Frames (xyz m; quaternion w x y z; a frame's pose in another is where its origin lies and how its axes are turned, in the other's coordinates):
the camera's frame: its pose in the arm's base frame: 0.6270 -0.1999 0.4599 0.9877 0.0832 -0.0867 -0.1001
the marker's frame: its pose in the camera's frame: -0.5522 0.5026 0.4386 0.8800 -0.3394 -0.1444 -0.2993
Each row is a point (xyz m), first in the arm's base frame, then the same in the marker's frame.
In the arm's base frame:
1: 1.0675 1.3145 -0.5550
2: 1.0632 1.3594 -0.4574
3: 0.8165 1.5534 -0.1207
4: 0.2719 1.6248 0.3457
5: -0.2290 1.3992 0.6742
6: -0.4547 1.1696 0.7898
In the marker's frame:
1: -0.7695 1.7013 -0.6986
2: -0.7535 1.6924 -0.5926
3: -0.8600 1.4944 -0.1910
4: -0.9991 0.9552 0.2663
5: -0.9875 0.3391 0.4398
6: -0.9153 0.0054 0.4191

